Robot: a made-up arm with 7 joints.
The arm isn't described. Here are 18 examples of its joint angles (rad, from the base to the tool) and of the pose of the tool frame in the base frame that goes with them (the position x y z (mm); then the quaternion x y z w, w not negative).
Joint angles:
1: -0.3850 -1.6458 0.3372 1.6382 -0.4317 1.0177 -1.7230
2: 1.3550 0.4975 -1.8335 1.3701 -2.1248 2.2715 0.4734
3: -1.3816 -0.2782 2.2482 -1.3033 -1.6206 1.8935 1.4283
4: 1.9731 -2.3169 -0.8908 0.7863 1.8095 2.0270 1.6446
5: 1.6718 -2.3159 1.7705 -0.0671 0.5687 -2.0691 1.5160
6: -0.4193 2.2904 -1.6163 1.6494 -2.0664 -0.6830 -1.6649
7: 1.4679 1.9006 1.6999 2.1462 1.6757 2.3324 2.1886
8: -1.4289 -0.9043 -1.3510 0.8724 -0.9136 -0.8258 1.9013
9: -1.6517 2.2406 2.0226 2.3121 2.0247 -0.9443 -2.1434
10: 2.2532 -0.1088 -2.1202 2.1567 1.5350 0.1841 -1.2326
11: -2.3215 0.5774 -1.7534 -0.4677 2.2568 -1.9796 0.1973
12: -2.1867 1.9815 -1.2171 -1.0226 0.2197 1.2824 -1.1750
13: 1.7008 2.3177 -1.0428 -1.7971 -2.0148 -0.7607 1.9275
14: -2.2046 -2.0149 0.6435 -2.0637 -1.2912 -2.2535 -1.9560
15: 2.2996 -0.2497 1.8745 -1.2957 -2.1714 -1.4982 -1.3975
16: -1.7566 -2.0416 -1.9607 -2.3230 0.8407 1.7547 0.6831
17: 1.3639 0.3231 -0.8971 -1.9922 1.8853 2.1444 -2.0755
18: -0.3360 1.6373 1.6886 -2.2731 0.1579 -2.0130 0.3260
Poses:
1: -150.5 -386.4 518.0 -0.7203 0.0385 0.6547 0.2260
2: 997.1 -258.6 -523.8 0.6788 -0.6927 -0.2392 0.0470
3: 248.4 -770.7 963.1 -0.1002 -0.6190 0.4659 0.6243
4: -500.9 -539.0 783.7 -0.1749 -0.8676 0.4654 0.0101
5: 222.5 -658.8 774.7 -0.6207 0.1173 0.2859 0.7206
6: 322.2 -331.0 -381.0 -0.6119 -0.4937 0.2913 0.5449
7: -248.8 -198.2 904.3 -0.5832 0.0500 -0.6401 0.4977
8: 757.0 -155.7 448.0 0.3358 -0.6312 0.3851 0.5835
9: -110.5 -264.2 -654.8 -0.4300 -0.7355 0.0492 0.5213
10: 670.2 -606.1 128.2 0.3424 0.8341 -0.2115 0.3772
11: 408.5 -518.0 688.1 -0.6077 0.7066 -0.2592 0.2535
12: -314.6 -420.0 72.2 0.3744 0.5438 -0.2015 0.7235
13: -695.2 153.7 308.6 0.7974 0.4231 0.2422 0.3557
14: 453.0 -91.6 -250.6 0.1357 0.1543 -0.4198 0.8841
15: 676.4 -254.9 -185.6 -0.6778 0.3108 -0.4666 0.4757
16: 504.4 -725.1 657.6 -0.1916 -0.3278 0.5248 0.7619
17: 314.5 -192.7 240.9 0.3547 0.9087 0.1318 0.1762
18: 445.1 -958.4 -911.1 -0.1964 0.9618 0.0752 0.1753
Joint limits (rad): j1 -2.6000..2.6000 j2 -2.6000..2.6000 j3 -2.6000..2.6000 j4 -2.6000..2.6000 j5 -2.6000..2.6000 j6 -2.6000..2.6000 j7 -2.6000..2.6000
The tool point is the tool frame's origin. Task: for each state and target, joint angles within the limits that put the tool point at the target. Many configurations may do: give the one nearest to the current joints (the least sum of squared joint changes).
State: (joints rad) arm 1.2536 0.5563 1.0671 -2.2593 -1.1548 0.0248 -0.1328
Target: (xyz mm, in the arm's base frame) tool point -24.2 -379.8 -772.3
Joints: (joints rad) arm 1.1472 0.2841 1.0305 -1.8785 -0.9034 0.3245 -0.5117
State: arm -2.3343 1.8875 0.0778 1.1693 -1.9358 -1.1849 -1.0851
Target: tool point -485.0 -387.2 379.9
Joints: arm -2.3492 1.8900 0.1765 1.5877 -1.7393 -1.0393 -0.8442
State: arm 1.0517 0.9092 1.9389 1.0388 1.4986 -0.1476 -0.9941
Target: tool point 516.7 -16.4 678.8
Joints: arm 1.5031 1.2710 1.7929 1.1775 1.1808 -0.4106 -0.8999
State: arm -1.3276 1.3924 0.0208 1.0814 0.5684 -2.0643 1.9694
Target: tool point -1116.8 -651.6 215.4
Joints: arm -1.5226 1.3026 -0.6631 1.0658 0.4878 -2.0396 1.6203
